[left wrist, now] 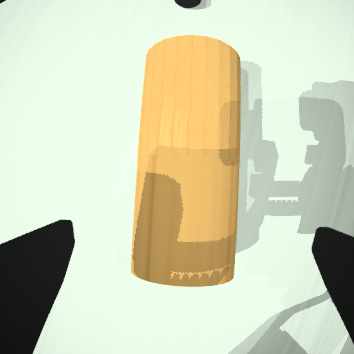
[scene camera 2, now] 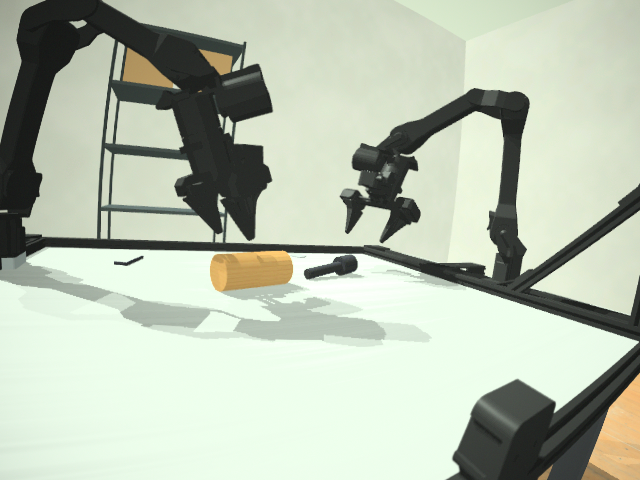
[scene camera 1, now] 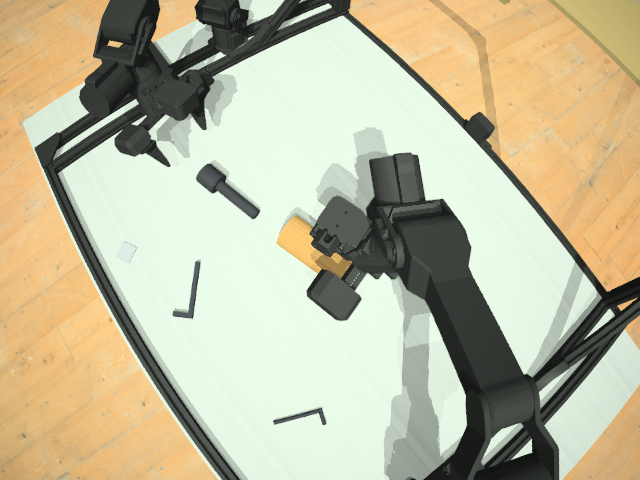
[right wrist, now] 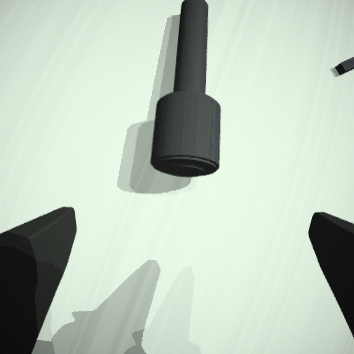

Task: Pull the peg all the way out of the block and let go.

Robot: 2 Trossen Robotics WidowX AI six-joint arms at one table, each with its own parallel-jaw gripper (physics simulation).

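Note:
The dark peg, a shaft with a thick round head, lies on the table, fully outside the wooden block. The orange wooden cylinder block lies on its side, a gap away from the peg's tip. My left gripper is open and empty above the block; its fingertips are hidden in scene camera 1. My right gripper is open and empty, raised near the peg's head and apart from it.
Two dark L-shaped pieces lie on the table, with a small pale square tile near one edge. A black frame borders the table. A dark box-shaped unit is mounted on the frame.

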